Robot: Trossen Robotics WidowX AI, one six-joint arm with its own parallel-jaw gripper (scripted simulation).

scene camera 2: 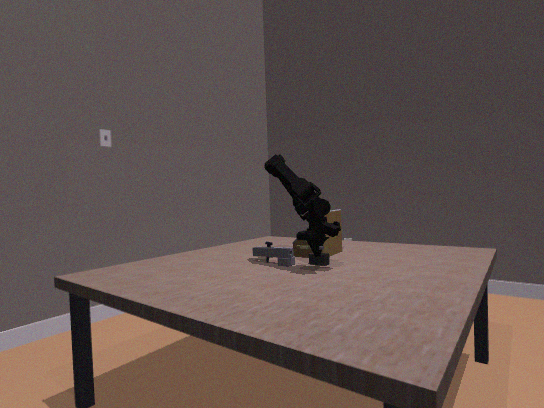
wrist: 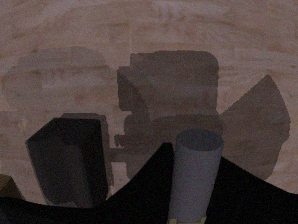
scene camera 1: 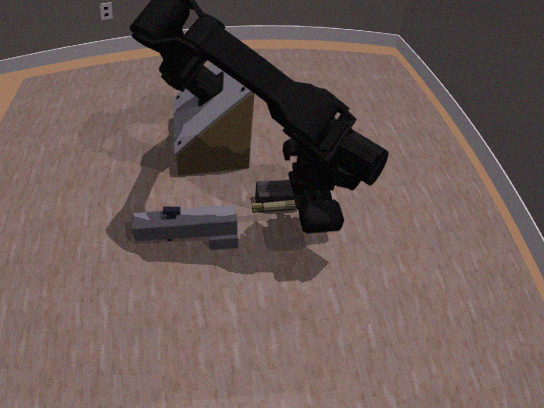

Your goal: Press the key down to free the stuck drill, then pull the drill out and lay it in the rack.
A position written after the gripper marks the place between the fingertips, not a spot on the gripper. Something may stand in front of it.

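There's a grey housing block (scene camera 1: pixel 219 223) here, and there's a dark rack (scene camera 1: pixel 275 190) (wrist: pixel 66 155) as well. The gripper (scene camera 1: pixel 304 216) (scene camera 2: pixel 317 256) (wrist: pixel 180 151) is holding a drill.
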